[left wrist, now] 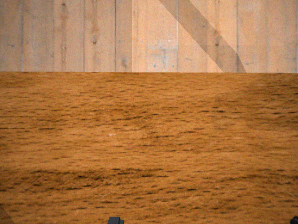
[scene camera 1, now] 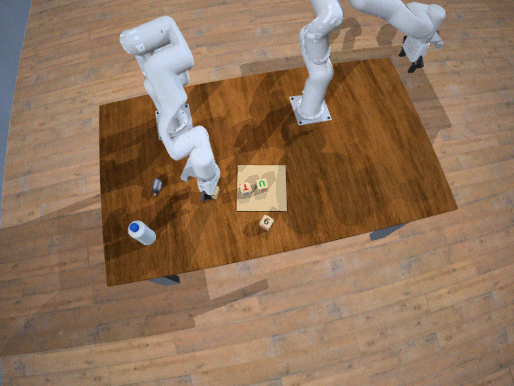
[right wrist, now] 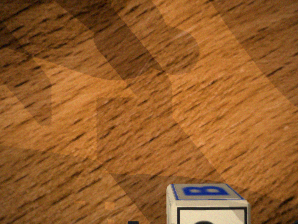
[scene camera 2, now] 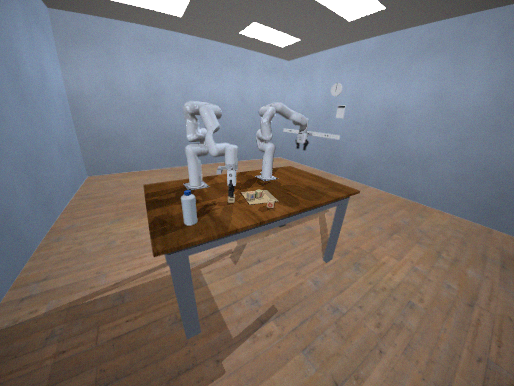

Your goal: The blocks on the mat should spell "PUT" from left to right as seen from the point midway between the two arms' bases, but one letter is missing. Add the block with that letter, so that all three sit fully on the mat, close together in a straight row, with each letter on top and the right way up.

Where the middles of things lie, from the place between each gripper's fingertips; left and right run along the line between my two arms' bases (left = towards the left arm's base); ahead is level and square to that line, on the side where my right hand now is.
The pale mat (scene camera 1: 274,199) lies 200 mm to the left of my right hand and 60 mm below it.
Now: the pale mat 670 mm to the right of my left hand, 410 mm ahead of it and 250 mm below it.
